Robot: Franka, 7 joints.
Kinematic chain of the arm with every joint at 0, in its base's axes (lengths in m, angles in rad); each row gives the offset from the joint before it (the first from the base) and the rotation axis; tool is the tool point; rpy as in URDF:
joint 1: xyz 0 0 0.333 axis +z
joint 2: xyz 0 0 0 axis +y
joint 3: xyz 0 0 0.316 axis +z
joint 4: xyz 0.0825 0 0 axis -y
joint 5: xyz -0.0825 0 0.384 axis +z
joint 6: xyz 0 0 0 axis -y
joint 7: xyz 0.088 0 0 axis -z
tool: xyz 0 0 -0.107 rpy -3.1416 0 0
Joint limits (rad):
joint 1: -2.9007..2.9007
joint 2: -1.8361..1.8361
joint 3: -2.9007..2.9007
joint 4: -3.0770..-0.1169
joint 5: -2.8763..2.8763
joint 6: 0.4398..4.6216
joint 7: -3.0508..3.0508
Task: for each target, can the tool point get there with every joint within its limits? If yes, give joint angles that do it. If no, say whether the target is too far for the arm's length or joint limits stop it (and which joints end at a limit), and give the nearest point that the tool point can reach.
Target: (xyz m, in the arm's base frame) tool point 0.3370 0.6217 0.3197
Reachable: yes | joints 0.1557 1.0801 1.2650 -1.7616 0.4574 3.0615 1.9081
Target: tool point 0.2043 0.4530 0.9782
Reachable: yes | joints -1.6998 -1.1717 0.4488 -1.0856 0.5148 3.2295 0.4442
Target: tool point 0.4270 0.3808 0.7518
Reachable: yes | joints -1.9377 -1.1604 0.5515 -0.6626 1.1857 0.8454 0.4877
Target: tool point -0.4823 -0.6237 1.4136
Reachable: no: too far | nearest point -0.3093 -0.4000 1.0260 | short by 0.480 m
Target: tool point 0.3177 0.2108 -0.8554
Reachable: no: too far | nearest point 0.2782 0.1846 -0.3584 | short by 0.499 m
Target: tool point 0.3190 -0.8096 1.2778
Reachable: no: too far | nearest point 0.2131 -0.5407 0.9640 | short by 0.427 m
